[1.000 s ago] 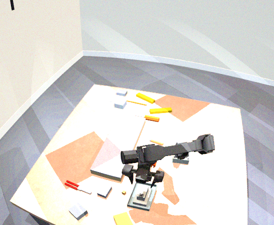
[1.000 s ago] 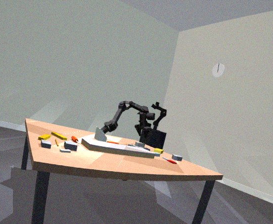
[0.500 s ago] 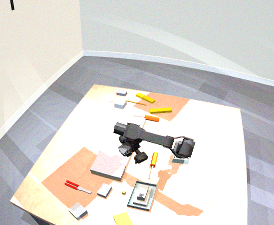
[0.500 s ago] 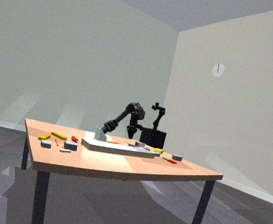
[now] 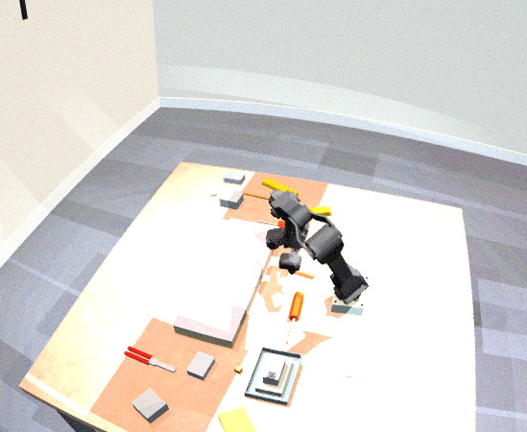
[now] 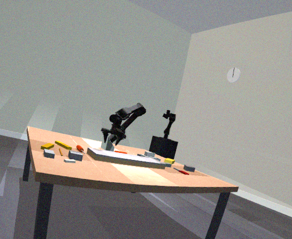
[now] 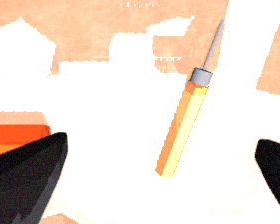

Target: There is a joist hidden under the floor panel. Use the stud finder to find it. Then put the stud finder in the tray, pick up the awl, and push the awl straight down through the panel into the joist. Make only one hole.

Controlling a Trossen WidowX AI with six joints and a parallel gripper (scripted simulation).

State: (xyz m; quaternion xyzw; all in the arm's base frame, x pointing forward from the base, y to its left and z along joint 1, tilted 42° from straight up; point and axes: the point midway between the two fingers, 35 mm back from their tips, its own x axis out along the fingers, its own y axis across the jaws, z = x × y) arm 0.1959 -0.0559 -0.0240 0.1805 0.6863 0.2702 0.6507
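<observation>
The awl lies 7 cm below my gripper tip, 4 cm to the right of it and 1 cm ahead of it. Also, from my gripper tip: stud finder (40 cm to the left, 6 cm behind, 2 cm below); tray (38 cm to the left, 6 cm below, 6 cm behind); tan cube (39 cm to the left, 7 cm below, 4 cm ahead).
</observation>
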